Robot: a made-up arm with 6 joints.
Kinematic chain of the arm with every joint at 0, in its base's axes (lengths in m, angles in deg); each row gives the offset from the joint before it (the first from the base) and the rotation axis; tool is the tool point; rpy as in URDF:
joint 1: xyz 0 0 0.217 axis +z
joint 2: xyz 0 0 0 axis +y
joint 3: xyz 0.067 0 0.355 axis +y
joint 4: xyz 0.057 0 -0.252 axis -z
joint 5: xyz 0 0 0 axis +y
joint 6: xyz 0.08 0 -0.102 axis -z
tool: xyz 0 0 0 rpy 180 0 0
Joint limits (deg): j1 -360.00..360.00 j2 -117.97..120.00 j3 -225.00..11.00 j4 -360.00..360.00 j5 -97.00..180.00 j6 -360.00..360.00
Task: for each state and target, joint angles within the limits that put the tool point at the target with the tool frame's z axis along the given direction. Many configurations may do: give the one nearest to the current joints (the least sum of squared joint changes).
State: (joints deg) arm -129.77 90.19 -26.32 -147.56 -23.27 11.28
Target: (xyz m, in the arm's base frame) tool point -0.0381 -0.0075 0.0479 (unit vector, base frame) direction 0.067 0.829 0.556
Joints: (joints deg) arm -107.07 113.62 -30.12 -195.55 -41.96 11.28
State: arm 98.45 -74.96 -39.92 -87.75 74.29 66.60
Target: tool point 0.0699 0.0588 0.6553 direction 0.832 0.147 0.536
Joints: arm 110.15 -57.26 -46.55 -123.76 90.94 66.60
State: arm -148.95 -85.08 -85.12 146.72 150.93 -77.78
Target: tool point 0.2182 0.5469 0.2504 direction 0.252 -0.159 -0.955
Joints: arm -104.82 -111.68 -97.08 143.29 151.61 -77.78
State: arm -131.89 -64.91 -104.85 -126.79 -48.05 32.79
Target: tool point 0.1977 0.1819 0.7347 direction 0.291 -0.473 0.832
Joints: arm -112.22 -64.18 -101.95 -104.85 -27.62 32.79
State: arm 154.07 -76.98 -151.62 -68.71 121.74 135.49
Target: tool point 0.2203 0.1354 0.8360 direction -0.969 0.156 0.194
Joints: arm 200.86 -49.36 -140.25 -29.42 87.17 135.49
